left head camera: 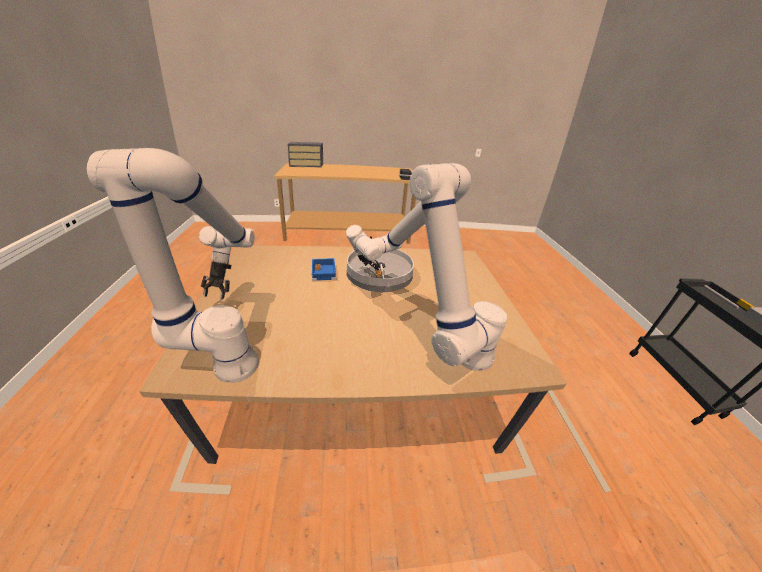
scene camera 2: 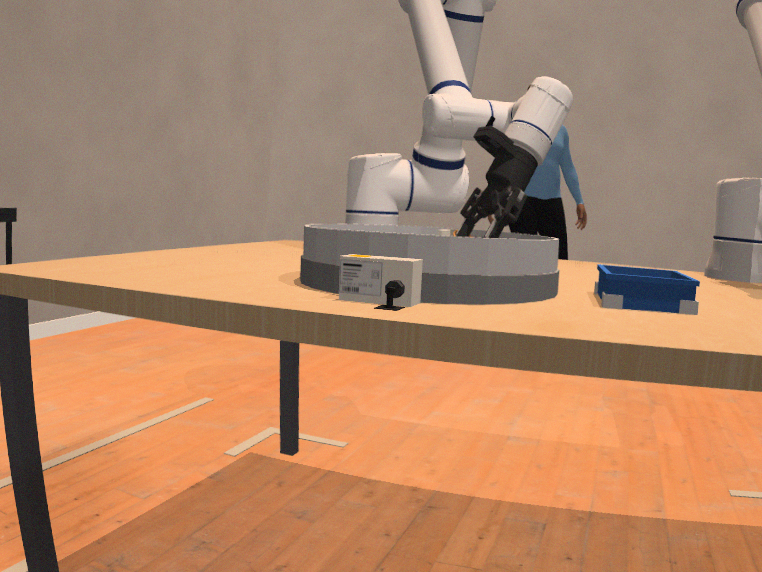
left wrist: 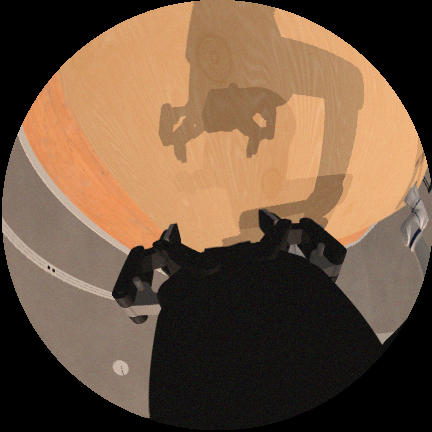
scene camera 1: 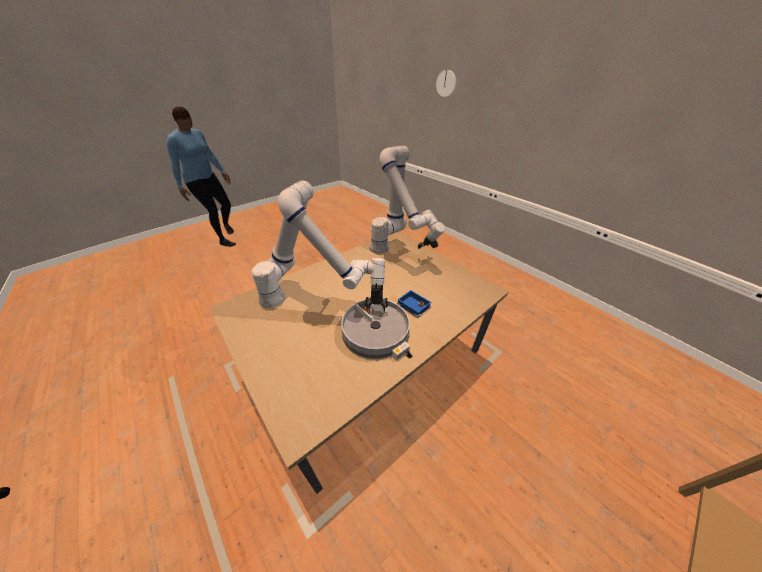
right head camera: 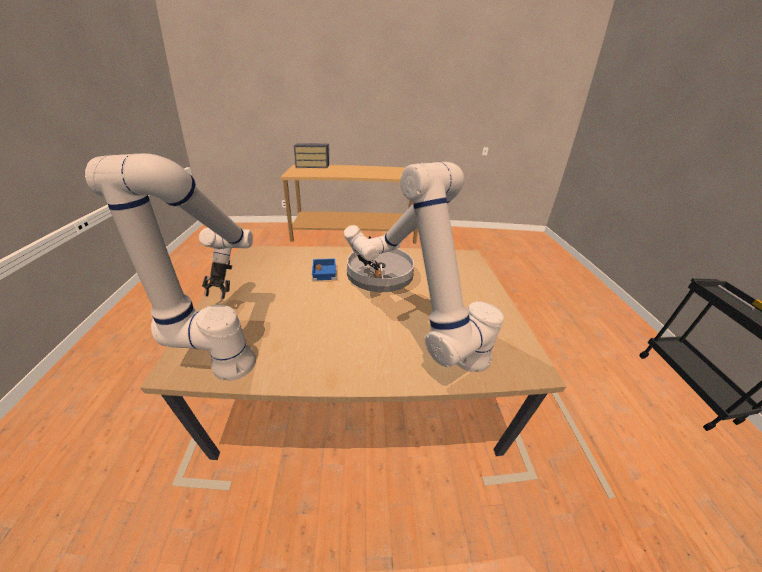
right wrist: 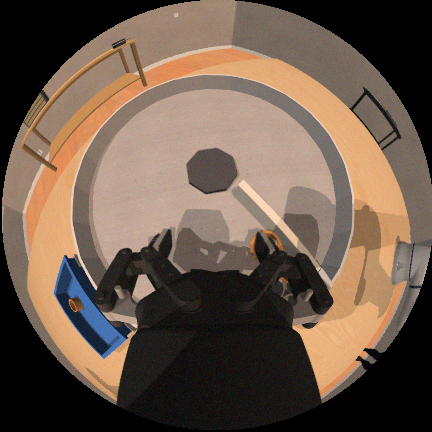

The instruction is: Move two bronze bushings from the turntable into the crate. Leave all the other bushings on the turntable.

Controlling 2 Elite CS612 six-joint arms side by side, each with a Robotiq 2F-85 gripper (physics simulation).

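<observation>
The grey round turntable (left head camera: pixel 380 285) (scene camera 1: pixel 375 350) (scene camera 2: pixel 430 252) (right wrist: pixel 150 130) stands beside the blue crate (left head camera: pixel 323 276) (scene camera 2: pixel 652 295) (right wrist: pixel 92 325). One bronze bushing (left head camera: pixel 318 267) (right head camera: pixel 319 267) (scene camera 1: pixel 421 303) (right wrist: pixel 76 304) lies in the crate. My right gripper (scene camera 2: pixel 477 235) (right wrist: pixel 213 238) is open and tilted, its fingertips low inside the turntable's wall. In the right wrist view a bronze bushing (right wrist: pixel 270 232) lies behind one fingertip, partly hidden. More bronze and grey bushing parts (right wrist: pixel 284 278) show behind that finger. My left gripper (left head camera: pixel 214 294) (right head camera: pixel 216 293) (left wrist: pixel 218 224) is open and empty above the table.
A pale bar (right wrist: pixel 277 223) crosses the turntable floor beside the bushings. A white box (scene camera 2: pixel 400 280) and a small black knob (scene camera 2: pixel 394 288) stand at the turntable's outer side. A person (scene camera 1: pixel 195 160) stands beyond the table. A black cart (left head camera: pixel 689 367) stands at the right.
</observation>
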